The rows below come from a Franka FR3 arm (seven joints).
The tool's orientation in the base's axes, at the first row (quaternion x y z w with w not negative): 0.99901, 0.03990, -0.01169, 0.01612
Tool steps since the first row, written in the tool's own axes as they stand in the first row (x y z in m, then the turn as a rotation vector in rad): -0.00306, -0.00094, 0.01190, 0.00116, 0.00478, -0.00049; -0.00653, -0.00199, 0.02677, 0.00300, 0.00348, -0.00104; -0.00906, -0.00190, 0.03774, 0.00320, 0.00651, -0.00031; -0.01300, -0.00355, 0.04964, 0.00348, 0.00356, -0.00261; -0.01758, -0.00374, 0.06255, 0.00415, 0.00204, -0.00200; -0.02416, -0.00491, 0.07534, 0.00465, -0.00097, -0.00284; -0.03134, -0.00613, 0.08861, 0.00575, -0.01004, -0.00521; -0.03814, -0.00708, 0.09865, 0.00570, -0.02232, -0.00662; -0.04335, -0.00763, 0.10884, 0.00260, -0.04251, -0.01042; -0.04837, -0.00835, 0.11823, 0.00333, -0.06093, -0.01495; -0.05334, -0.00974, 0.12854, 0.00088, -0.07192, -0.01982; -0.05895, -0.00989, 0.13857, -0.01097, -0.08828, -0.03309; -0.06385, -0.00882, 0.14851, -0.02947, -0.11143, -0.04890
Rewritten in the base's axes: -0.00339, 0.00030, -0.01184, 0.00155, -0.00465, 0.00061; -0.00726, 0.00058, -0.02665, 0.00329, -0.00319, 0.00107; -0.01001, -0.00008, -0.03755, 0.00372, -0.00622, 0.00043; -0.01433, 0.00086, -0.04939, 0.00381, -0.00318, 0.00263; -0.01920, 0.00026, -0.06218, 0.00434, -0.00164, 0.00196; -0.02613, 0.00048, -0.07484, 0.00462, 0.00143, 0.00269; -0.03368, 0.00068, -0.08796, 0.00504, 0.01063, 0.00475; -0.04075, 0.00076, -0.09785, 0.00404, 0.02291, 0.00578; -0.04621, 0.00056, -0.10792, -0.00058, 0.04290, 0.00902; -0.05148, 0.00056, -0.11721, -0.00123, 0.06146, 0.01295; -0.05677, 0.00121, -0.12743, -0.00445, 0.07238, 0.01753; -0.06260, 0.00058, -0.13732, -0.01727, 0.08818, 0.03057; -0.06761, -0.00120, -0.14709, -0.03721, 0.11030, 0.04610
